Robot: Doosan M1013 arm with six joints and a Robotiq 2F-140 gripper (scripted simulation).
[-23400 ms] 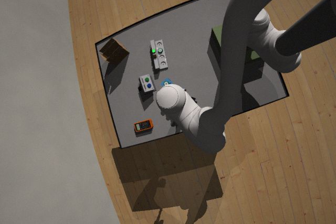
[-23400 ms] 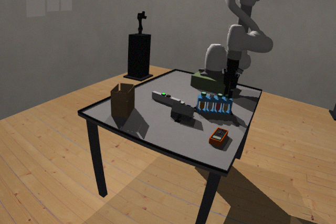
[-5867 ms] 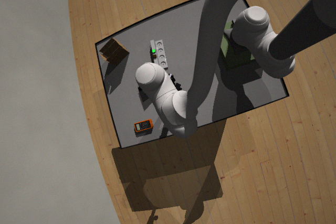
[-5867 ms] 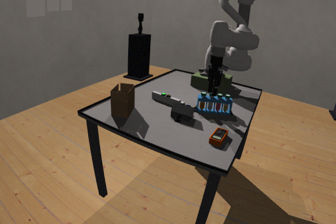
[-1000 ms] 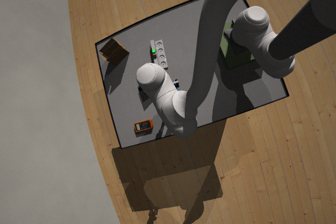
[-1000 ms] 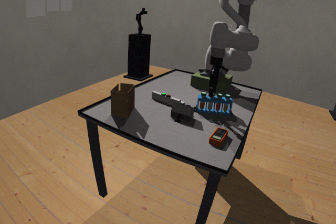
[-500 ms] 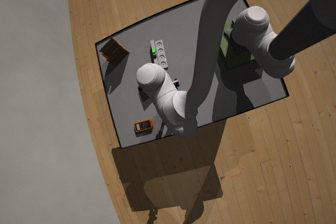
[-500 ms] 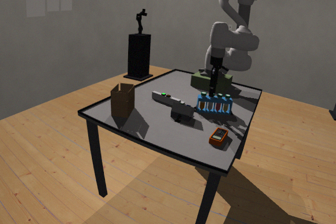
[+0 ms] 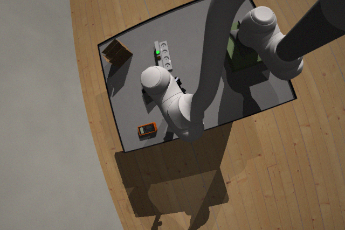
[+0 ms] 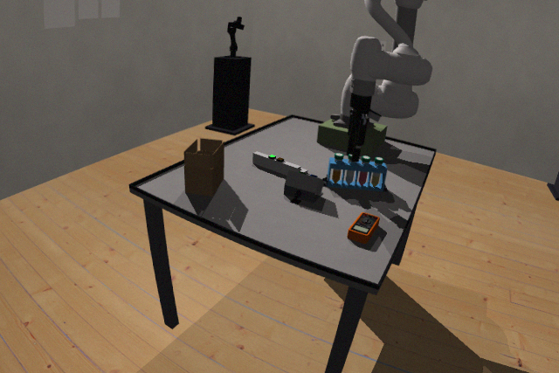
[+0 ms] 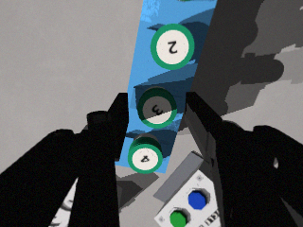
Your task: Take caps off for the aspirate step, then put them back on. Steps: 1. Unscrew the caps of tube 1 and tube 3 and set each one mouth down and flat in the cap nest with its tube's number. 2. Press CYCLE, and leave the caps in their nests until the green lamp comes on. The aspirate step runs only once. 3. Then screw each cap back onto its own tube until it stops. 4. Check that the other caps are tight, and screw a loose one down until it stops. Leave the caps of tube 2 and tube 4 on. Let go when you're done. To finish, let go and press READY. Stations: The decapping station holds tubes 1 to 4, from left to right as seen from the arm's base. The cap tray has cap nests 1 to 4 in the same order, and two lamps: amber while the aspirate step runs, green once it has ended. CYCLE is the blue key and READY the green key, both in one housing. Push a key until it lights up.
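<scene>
The cap 2 is 2 cm behind my hand, 5 cm to the left of it and 3 cm below it. From my hand the other things lie so: green key (14 cm ahead, 14 cm to the right, 8 cm below); cap 1 (4 cm behind, 10 cm to the left, 3 cm below); blue key (14 cm ahead, 10 cm to the right, 8 cm below).
</scene>
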